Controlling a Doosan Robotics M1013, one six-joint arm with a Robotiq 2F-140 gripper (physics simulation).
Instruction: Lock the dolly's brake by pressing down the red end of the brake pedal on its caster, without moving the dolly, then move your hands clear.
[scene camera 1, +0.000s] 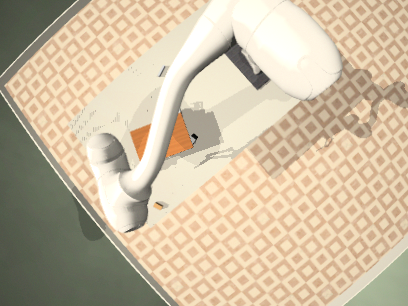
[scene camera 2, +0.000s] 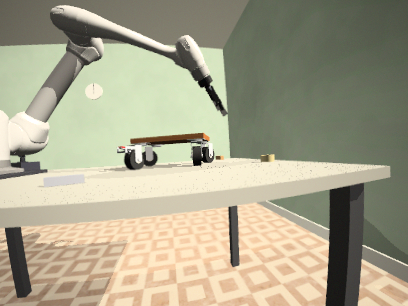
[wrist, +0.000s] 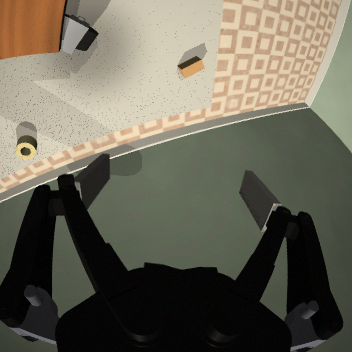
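Observation:
In the pictures: a dolly, the gripper.

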